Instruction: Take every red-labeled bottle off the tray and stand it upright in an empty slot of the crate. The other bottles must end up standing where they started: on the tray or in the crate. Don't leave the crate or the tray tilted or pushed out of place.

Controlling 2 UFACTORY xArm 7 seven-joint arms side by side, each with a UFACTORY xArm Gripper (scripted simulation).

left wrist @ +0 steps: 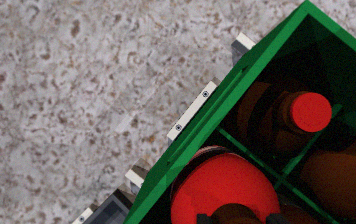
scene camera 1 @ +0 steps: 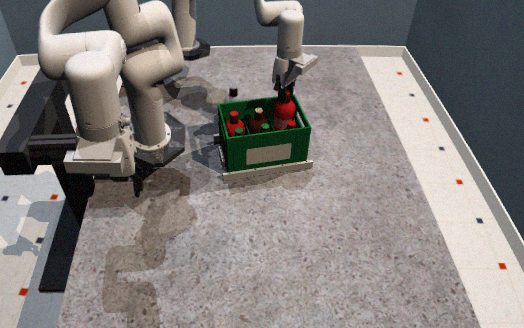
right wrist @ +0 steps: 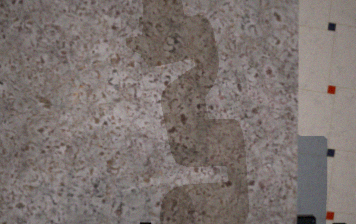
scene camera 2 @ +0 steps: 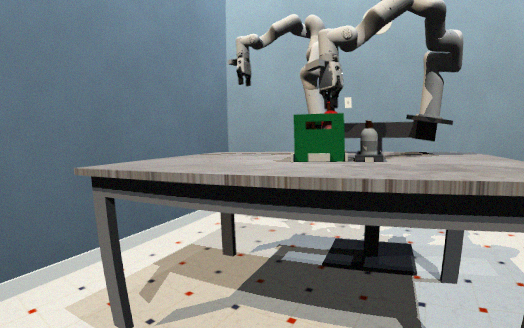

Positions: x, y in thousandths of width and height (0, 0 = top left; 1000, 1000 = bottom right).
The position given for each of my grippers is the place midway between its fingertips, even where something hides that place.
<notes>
In view: my left gripper (scene camera 2: 633, 331) and a green crate (scene camera 2: 585, 431).
The green crate is seen too in the left wrist view (left wrist: 881, 230). My left gripper is seen too in scene camera 1 (scene camera 1: 545, 300). The right wrist view does not show the green crate: it is out of frame.
</notes>
